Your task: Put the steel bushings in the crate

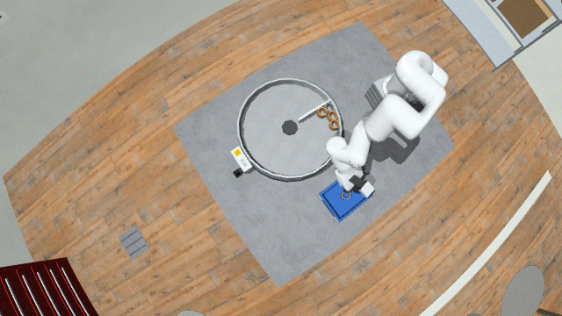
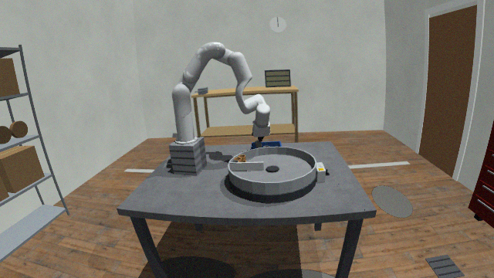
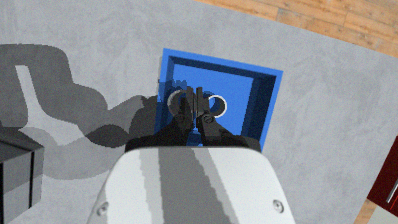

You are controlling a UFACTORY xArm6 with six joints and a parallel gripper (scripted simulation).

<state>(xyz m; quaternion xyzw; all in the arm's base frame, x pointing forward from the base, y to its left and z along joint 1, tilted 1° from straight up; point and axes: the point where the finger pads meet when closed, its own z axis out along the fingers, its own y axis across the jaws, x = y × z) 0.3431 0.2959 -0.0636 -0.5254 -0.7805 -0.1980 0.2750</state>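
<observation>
The blue crate lies 30 mm ahead of my hand, 10 mm to the left of it and 80 mm below it. Round my hand: round turning table 140 mm ahead, 340 mm to the right, 50 mm below.
</observation>
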